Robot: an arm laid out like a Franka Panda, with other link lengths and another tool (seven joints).
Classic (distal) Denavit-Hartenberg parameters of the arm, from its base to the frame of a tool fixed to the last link. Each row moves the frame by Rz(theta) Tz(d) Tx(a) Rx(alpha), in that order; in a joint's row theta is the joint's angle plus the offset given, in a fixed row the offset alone. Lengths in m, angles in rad.
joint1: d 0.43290  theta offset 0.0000  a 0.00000  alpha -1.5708
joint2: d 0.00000  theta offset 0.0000  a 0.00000  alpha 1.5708
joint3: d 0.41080  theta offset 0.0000  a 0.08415  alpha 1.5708
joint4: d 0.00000  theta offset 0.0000  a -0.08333  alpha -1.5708
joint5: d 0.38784  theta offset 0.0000  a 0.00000  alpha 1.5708
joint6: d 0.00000  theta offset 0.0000  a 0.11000  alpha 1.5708
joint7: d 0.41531  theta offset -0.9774  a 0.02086  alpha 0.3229
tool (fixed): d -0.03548  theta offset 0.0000  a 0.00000  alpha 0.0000
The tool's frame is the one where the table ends.
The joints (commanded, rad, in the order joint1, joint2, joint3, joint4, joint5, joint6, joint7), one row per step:
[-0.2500, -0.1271, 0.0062, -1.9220, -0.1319, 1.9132, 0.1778]
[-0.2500, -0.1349, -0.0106, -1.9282, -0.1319, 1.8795, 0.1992]
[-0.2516, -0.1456, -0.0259, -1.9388, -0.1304, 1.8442, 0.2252]
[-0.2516, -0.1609, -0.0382, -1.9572, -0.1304, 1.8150, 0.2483]
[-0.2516, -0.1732, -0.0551, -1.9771, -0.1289, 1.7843, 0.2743]
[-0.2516, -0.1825, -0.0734, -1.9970, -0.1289, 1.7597, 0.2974]
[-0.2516, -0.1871, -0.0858, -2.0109, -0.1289, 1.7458, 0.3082]
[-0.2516, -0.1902, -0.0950, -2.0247, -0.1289, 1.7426, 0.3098]
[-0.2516, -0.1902, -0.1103, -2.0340, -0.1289, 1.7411, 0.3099]
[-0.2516, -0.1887, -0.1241, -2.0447, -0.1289, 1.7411, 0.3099]
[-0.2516, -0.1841, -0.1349, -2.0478, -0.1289, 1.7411, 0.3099]
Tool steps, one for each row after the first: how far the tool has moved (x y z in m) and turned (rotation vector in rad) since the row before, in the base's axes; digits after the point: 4 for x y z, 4 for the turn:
[-0.0178, -0.0074, -0.0046, 0.0106, 0.0274, -0.0421]
[-0.0203, -0.0058, -0.0053, 0.0129, 0.0294, -0.0472]
[-0.0204, -0.0026, -0.0056, 0.0105, 0.0275, -0.0385]
[-0.0223, -0.0036, -0.0081, 0.0141, 0.0324, -0.0463]
[-0.0206, -0.0045, -0.0085, 0.0122, 0.0303, -0.0435]
[-0.0131, -0.0027, -0.0063, 0.0086, 0.0204, -0.0242]
[-0.0084, -0.0019, -0.0058, 0.0063, 0.0125, -0.0107]
[-0.0073, -0.0052, -0.0050, 0.0065, 0.0094, -0.0151]
[-0.0071, -0.0043, -0.0062, 0.0067, 0.0108, -0.0133]
[-0.0036, -0.0041, -0.0039, 0.0042, 0.0068, -0.0105]

